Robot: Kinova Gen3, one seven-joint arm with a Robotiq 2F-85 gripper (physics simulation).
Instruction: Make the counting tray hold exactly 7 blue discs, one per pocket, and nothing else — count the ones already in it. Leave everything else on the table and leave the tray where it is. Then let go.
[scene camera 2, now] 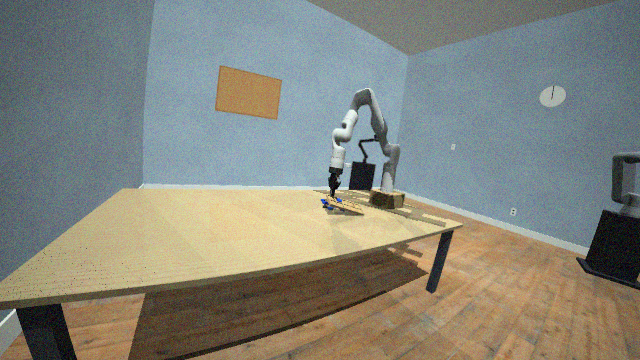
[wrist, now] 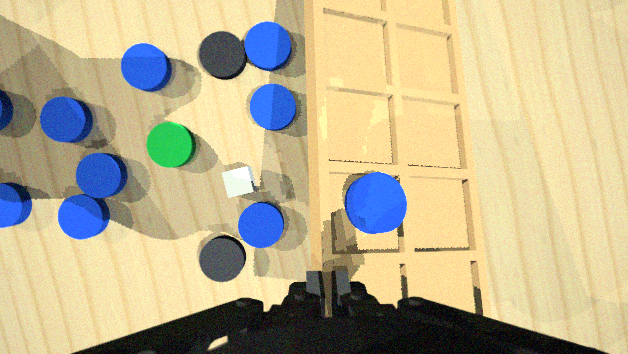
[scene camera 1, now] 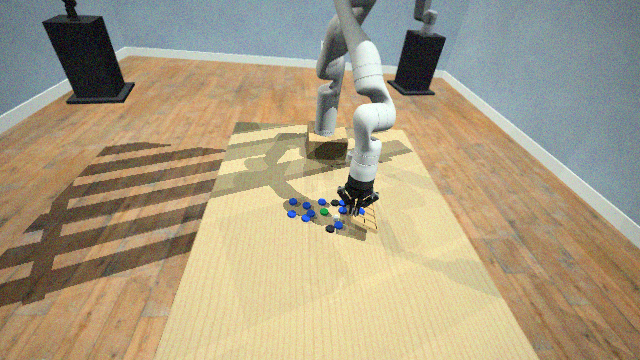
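Note:
The wooden counting tray (scene camera 1: pixel 371 222) (scene camera 2: pixel 350 206) (wrist: pixel 313 150) is tilted, its side nearest the loose discs raised off the table. My gripper (scene camera 1: pixel 354 212) (scene camera 2: pixel 332 196) (wrist: pixel 326 292) is shut on that side's thin wall, which shows between the fingertips in the wrist view. One blue disc (scene camera 1: pixel 361 211) (wrist: pixel 375 202) is in a left-column pocket, against the middle divider. Other visible pockets look empty; part of the tray is hidden or cut off. Several blue discs lie loose beside the tray, among them one blue disc (wrist: pixel 273 107) and another blue disc (wrist: pixel 261 225) close to its wall.
A green disc (scene camera 1: pixel 324 212) (wrist: pixel 171 144), a black disc (scene camera 1: pixel 335 202) (wrist: pixel 222 55), a second black disc (scene camera 1: pixel 330 229) (wrist: pixel 222 258) and a small white cube (scene camera 1: pixel 336 218) (wrist: pixel 239 181) lie among the loose blue discs on the table (scene camera 1: pixel 310 300) (scene camera 2: pixel 210 235).

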